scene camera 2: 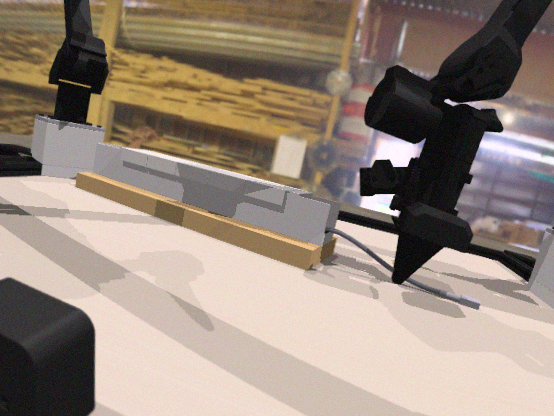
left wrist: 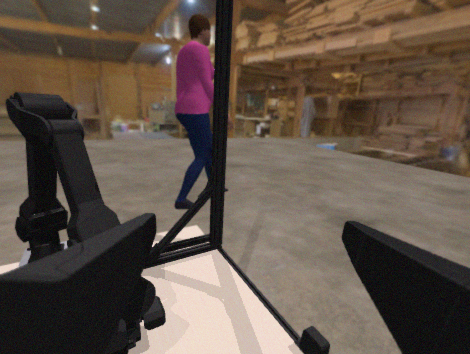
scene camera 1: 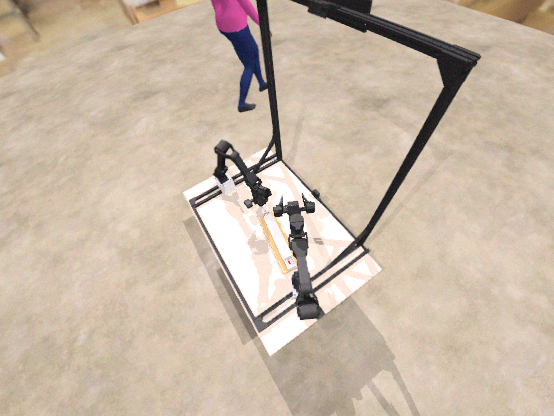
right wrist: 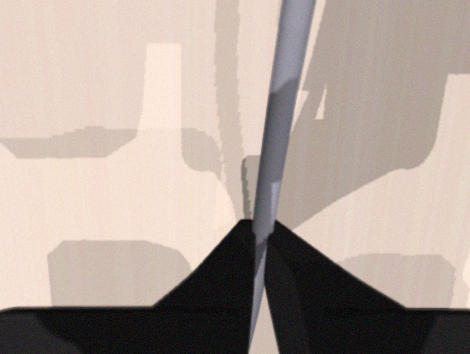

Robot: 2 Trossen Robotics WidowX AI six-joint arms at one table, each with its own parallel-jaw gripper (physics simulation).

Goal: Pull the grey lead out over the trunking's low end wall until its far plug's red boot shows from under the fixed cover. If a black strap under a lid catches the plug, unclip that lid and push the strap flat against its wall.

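Seen in the pictures: left gripper, fingertip midpoint: [left wrist: 251, 225] [scene camera 1: 291, 194]; right gripper, fingertip midpoint: [scene camera 2: 395, 282] [right wrist: 257, 232]; left arm's base at its link origin: [scene camera 2: 69, 121]; right arm's base at its link origin: [left wrist: 47, 254] [scene camera 1: 223, 179].
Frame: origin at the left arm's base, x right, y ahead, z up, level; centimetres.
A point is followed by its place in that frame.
Observation:
The grey lead [scene camera 2: 360, 245] {x -17.6, y 53.0, z -6.3 cm} [right wrist: 282, 100] {x -18.2, y 53.7, z -6.5 cm} leaves the near end of the grey-white trunking [scene camera 2: 210, 192] {x -8.8, y 34.4, z -4.9 cm} [scene camera 1: 277, 235] and slopes down to a pale plug [scene camera 2: 469, 301] {x -22.5, y 65.6, z -9.0 cm} near the table top. My right gripper [right wrist: 257, 232] {x -20.2, y 57.5, z -9.6 cm} [scene camera 2: 398, 281] {x -20.2, y 57.5, z -9.6 cm} [scene camera 1: 265, 206] {x -20.2, y 57.5, z -9.6 cm} is shut on the lead, between trunking and pale plug, low over the table. The trunking sits on a wooden board [scene camera 2: 125, 197] {x -2.2, y 23.7, z -8.5 cm}. A small red mark [scene camera 1: 289, 262] {x -4.9, y 14.8, z -6.2 cm} shows at its far end from the right gripper. My left gripper [scene camera 1: 292, 197] {x 0.2, y 35.1, z 32.2 cm} [left wrist: 251, 225] {x 0.2, y 35.1, z 32.2 cm} is open and empty, beside and above the trunking. The far plug, its boot and the straps cannot be made out.
A black frame post [scene camera 1: 271, 85] {x -3.0, y 96.2, z 50.5 cm} [left wrist: 220, 125] {x -3.0, y 96.1, z 32.5 cm} rises at the table's edge, where a small black block [scene camera 1: 315, 193] {x 17.6, y 58.9, z -5.0 cm} [left wrist: 315, 340] {x 17.6, y 58.8, z -4.2 cm} sits. A person in pink [scene camera 1: 232, 17] [left wrist: 194, 80] stands beyond the table. A black rounded block [scene camera 2: 45, 345] {x 17.8, y 62.0, z -4.5 cm} shows at lower left in scene camera 2.

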